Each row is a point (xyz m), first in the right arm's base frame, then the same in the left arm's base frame.
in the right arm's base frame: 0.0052 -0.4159 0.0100
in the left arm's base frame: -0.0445 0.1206 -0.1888
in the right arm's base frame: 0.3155 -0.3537 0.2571
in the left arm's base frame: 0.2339 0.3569 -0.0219
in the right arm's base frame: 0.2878 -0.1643 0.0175
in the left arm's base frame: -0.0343 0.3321 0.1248
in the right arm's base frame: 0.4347 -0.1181 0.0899
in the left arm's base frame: 0.0513 0.4485 0.2147
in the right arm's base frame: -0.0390 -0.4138 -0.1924
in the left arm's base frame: -0.2490 0.1157 -0.2218
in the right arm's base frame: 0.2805 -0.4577 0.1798
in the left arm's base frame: 0.1698 0.3616 -0.1397
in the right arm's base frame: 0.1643 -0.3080 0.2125
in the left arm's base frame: 0.1600 0.2104 -0.0212
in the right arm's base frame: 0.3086 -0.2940 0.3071
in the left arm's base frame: 0.2721 0.3275 0.0397
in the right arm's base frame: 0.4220 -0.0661 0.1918
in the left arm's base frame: 0.1405 0.4056 0.2735
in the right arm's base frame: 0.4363 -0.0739 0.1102
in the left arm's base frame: 0.0643 0.4362 0.2600
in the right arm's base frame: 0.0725 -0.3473 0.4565
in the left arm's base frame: 0.3903 0.0860 -0.0533
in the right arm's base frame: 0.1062 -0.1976 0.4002
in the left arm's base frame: 0.3166 0.0947 0.0924
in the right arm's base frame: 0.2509 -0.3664 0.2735
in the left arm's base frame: 0.2421 0.2950 -0.0484
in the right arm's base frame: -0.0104 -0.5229 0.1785
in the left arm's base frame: 0.1346 0.0986 -0.2756
